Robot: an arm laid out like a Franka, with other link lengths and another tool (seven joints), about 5 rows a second.
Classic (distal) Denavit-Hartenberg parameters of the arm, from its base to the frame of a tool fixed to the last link. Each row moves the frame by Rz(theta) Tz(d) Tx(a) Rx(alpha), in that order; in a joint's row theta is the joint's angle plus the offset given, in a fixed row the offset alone. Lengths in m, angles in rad.
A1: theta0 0; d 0.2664; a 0; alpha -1.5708
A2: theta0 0; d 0; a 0; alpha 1.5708
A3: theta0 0; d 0.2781; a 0.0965; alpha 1.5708
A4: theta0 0; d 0; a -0.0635; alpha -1.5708
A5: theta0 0; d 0.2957; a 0; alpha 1.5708
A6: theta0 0; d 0; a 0.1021; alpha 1.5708
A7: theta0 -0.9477; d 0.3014; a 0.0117; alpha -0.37
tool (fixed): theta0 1.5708; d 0.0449; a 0; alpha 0
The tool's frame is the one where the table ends.
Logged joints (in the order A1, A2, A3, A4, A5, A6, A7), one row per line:
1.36, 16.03, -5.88, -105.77, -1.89, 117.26, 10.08
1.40, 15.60, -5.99, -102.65, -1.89, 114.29, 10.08
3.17, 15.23, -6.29, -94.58, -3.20, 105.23, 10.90
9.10, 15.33, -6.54, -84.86, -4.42, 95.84, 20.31
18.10, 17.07, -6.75, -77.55, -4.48, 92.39, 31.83
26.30, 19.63, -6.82, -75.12, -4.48, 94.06, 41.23
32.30, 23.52, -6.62, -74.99, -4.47, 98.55, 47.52
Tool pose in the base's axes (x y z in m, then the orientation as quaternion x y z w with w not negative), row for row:
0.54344, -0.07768, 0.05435, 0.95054, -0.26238, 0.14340, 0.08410
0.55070, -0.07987, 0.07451, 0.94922, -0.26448, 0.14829, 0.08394
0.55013, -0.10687, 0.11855, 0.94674, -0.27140, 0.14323, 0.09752
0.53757, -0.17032, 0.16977, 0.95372, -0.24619, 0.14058, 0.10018
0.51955, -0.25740, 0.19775, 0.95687, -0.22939, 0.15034, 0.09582
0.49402, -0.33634, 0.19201, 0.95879, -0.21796, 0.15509, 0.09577
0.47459, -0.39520, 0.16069, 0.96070, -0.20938, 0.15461, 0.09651
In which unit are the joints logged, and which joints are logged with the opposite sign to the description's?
The joints are logged in degrees. Opposite sign: A1, A7.
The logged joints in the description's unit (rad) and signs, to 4 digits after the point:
-0.0237, 0.2798, -0.1026, -1.8460, -0.0330, 2.0466, -0.1759
-0.0244, 0.2723, -0.1045, -1.7916, -0.0330, 1.9947, -0.1759
-0.0553, 0.2658, -0.1098, -1.6507, -0.0559, 1.8366, -0.1902
-0.1588, 0.2676, -0.1141, -1.4811, -0.0771, 1.6727, -0.3545
-0.3159, 0.2979, -0.1178, -1.3535, -0.0782, 1.6125, -0.5555
-0.4590, 0.3426, -0.1190, -1.3111, -0.0782, 1.6417, -0.7196
-0.5637, 0.4105, -0.1155, -1.3088, -0.0780, 1.7200, -0.8294

